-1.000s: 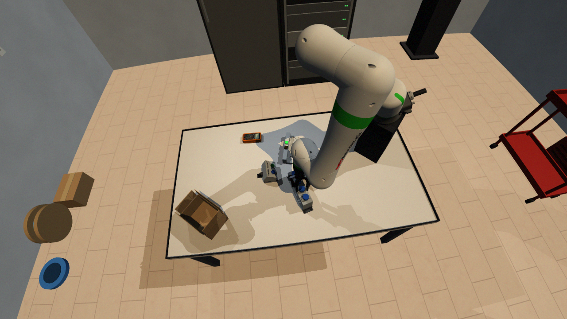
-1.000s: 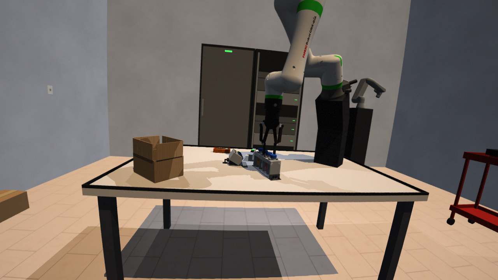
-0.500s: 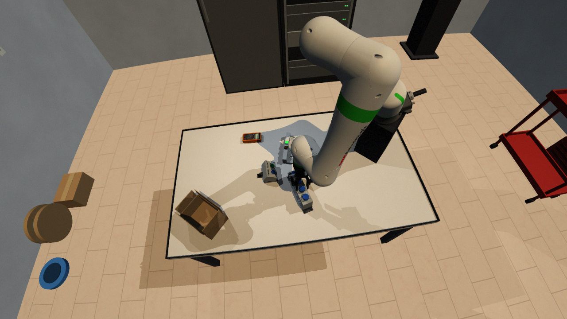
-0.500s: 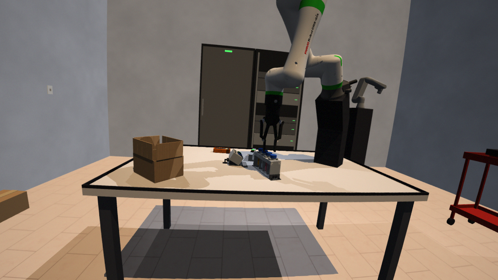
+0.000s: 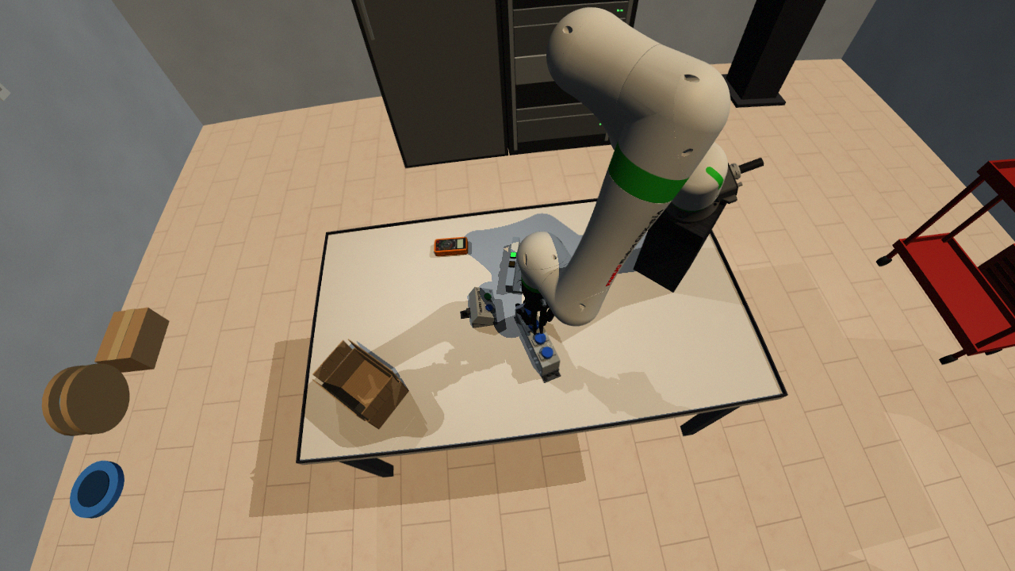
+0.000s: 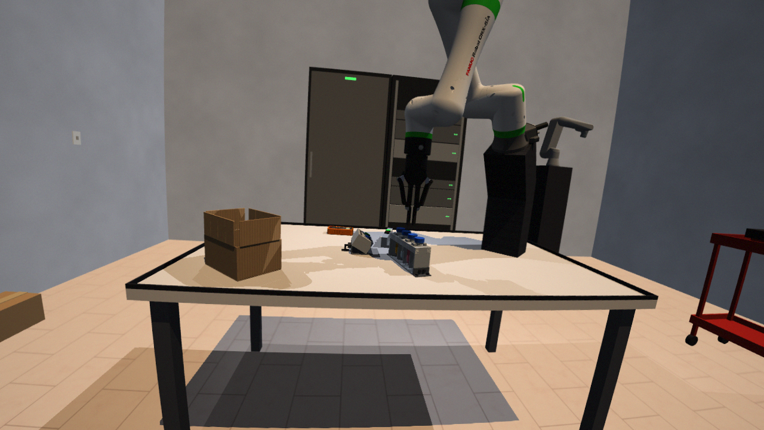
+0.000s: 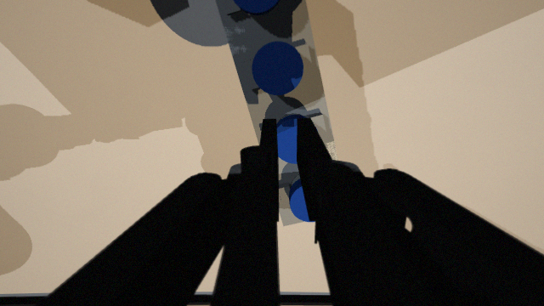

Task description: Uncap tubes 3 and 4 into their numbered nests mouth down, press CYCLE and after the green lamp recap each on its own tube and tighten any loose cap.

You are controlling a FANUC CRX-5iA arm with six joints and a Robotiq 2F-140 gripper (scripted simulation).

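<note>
The green ready key is 190 mm to the right of my hand, 140 mm ahead of it and 120 mm below it. From my hand the other things lie so: blue cycle key: 140 mm to the right, 140 mm ahead, 120 mm below; key housing: 170 mm to the right, 160 mm ahead, 130 mm below; blue cap: 70 mm below, 40 mm to the right, 10 mm ahead.
</note>
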